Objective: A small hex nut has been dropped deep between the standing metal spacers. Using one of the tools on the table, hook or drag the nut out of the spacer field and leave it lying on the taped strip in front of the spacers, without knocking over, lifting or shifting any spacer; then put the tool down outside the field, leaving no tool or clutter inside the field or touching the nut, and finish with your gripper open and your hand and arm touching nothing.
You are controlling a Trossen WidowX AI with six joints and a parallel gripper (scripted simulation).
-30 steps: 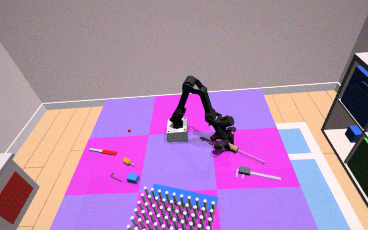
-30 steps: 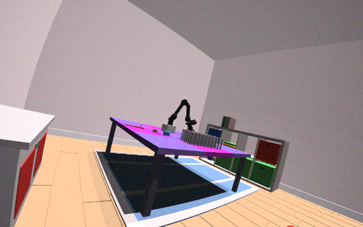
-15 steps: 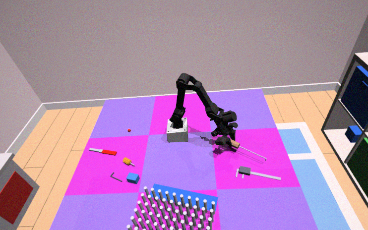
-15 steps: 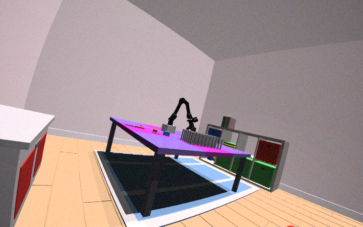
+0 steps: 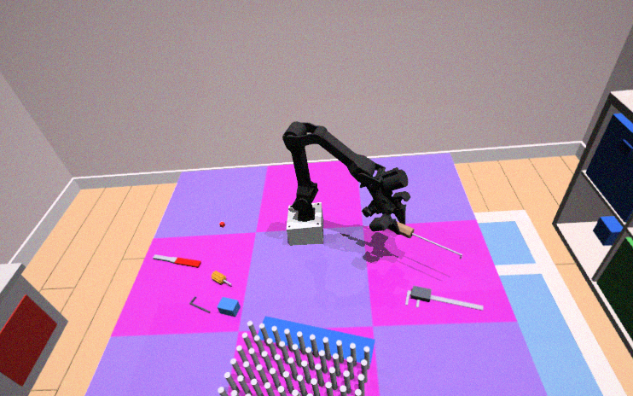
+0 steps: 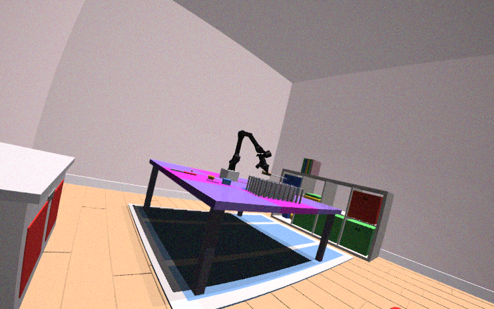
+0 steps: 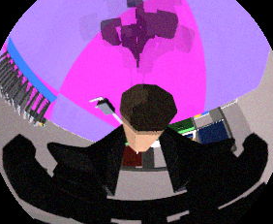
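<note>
Right now my gripper tip is 310 mm short of the blue taped strip, 300 mm to the left of it and 140 mm above it. Round my gripper tip: small screwdriver: 650 mm to the right, 130 mm below, 70 mm ahead; then hook tool: 80 mm to the left, 60 mm ahead; then blue cube: 590 mm to the right, 190 mm ahead, 120 mm below.
</note>
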